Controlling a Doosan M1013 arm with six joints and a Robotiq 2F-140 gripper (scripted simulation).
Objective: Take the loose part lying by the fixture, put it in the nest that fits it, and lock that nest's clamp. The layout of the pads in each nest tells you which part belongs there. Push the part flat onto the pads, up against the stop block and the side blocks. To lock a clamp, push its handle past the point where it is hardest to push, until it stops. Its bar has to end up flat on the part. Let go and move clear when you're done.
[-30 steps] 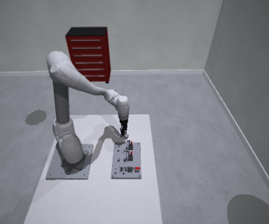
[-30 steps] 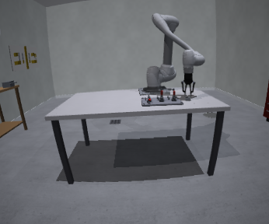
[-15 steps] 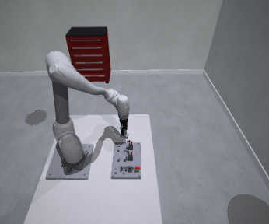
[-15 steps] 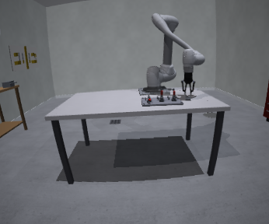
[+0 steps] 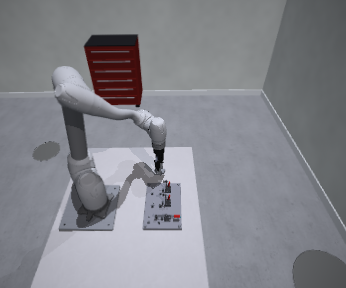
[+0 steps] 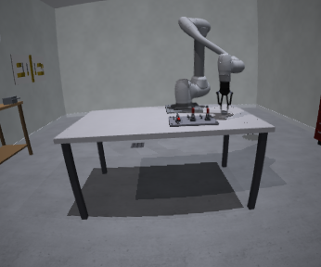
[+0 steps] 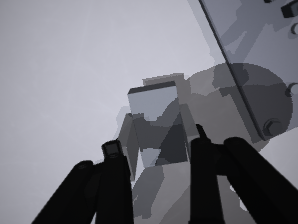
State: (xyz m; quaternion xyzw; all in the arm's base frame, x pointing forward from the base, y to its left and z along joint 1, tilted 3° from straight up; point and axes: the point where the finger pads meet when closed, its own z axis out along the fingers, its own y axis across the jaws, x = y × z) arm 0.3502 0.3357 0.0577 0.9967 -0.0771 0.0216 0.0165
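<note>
The grey fixture plate lies 70 mm ahead of my hand, 250 mm to the right of it and 70 mm below it. From my hand the other things lie so: grey loose part (30 mm below).
</note>
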